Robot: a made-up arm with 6 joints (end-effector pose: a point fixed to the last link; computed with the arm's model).
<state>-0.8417 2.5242 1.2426 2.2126 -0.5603 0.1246</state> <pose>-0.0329 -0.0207 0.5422 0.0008 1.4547 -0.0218</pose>
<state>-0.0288 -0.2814 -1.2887 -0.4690 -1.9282 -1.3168</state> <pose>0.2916 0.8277 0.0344 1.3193 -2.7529 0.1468</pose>
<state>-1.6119 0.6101 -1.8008 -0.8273 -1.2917 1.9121</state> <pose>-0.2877 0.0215 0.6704 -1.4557 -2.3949 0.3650</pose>
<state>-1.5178 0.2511 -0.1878 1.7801 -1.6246 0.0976</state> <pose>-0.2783 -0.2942 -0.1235 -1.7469 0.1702 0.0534</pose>
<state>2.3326 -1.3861 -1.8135 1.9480 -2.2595 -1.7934</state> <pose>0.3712 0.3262 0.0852 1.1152 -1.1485 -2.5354</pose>
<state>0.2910 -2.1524 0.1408 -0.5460 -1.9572 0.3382</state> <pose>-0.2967 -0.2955 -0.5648 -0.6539 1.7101 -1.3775</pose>
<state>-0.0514 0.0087 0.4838 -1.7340 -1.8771 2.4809</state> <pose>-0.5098 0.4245 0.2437 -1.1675 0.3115 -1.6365</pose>
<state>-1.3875 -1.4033 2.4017 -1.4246 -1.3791 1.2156</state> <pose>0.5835 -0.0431 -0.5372 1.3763 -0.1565 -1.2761</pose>
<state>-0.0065 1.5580 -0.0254 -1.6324 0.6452 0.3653</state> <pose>-0.1910 -0.6036 0.9868 2.8688 -0.4587 -0.9666</pose>
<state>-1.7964 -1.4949 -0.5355 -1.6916 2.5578 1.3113</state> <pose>0.0783 0.1999 -0.3678 0.0049 -2.6920 0.7598</pose>
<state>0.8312 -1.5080 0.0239 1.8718 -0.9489 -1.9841</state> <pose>-0.7471 -0.4325 0.1915 1.7293 1.3138 -0.0614</pose>
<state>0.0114 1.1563 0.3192 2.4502 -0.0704 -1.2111</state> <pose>-0.2135 -0.1870 -0.3331 -1.2410 -0.6637 -1.4121</pose>
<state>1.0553 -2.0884 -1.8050 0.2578 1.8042 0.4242</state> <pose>-0.7780 0.0392 -0.3606 -1.3181 1.5548 -0.2478</pose>
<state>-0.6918 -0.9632 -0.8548 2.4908 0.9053 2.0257</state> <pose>0.3015 -0.0851 -0.0770 0.7582 -1.5599 -0.3211</pose>
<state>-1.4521 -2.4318 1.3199 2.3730 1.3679 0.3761</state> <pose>0.1050 -0.2260 0.1804 0.6246 0.6386 0.9715</pose>
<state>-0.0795 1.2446 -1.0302 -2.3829 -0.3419 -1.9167</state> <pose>0.7253 -0.5902 0.3728 -0.4379 -2.5434 -0.4019</pose>
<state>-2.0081 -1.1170 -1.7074 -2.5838 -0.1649 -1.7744</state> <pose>-0.0380 0.8514 0.0734 0.0039 1.2279 -1.4546</pose>
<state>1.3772 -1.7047 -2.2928 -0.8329 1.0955 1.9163</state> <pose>-0.5572 -0.0993 -0.5355 0.1900 1.3744 -1.1655</pose>
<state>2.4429 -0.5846 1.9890 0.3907 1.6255 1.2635</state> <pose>-0.0101 -0.2390 -0.0733 2.5335 -1.0952 -1.0482</pose>
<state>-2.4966 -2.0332 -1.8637 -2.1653 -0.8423 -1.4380</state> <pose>-0.4591 0.8252 -0.0798 -0.0144 0.7047 -0.3581</pose>
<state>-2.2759 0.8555 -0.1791 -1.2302 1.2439 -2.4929</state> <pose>0.0078 0.3452 0.9708 -0.8837 1.6040 -1.4201</pose>
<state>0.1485 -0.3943 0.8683 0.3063 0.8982 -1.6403</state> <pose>0.4412 0.4825 -0.6086 0.7496 -1.7886 -0.8796</pose>
